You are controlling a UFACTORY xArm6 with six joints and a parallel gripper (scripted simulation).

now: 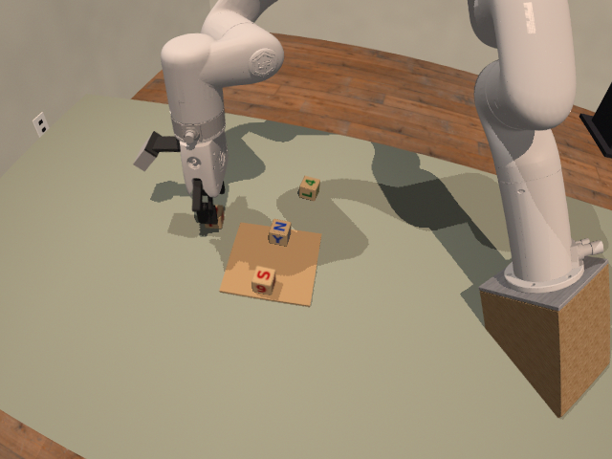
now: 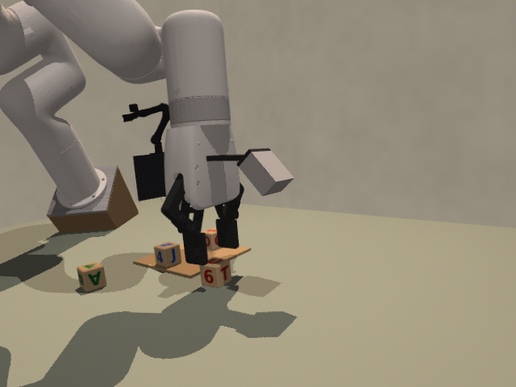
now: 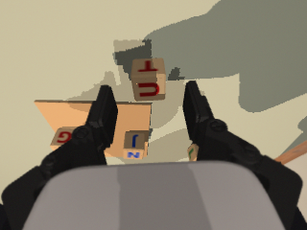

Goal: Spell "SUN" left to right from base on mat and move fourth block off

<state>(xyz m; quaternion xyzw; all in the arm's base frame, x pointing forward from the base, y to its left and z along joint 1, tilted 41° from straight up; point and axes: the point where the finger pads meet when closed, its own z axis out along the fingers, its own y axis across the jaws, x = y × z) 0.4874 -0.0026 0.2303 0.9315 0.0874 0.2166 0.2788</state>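
Right now my hand is 4 cm above the U block. From my hand the other things lie so: tan mat: 11 cm behind, 7 cm to the left, 5 cm below; N block: 12 cm behind, 2 cm to the left, 4 cm below; S block: 10 cm behind, 12 cm to the left, 4 cm below.
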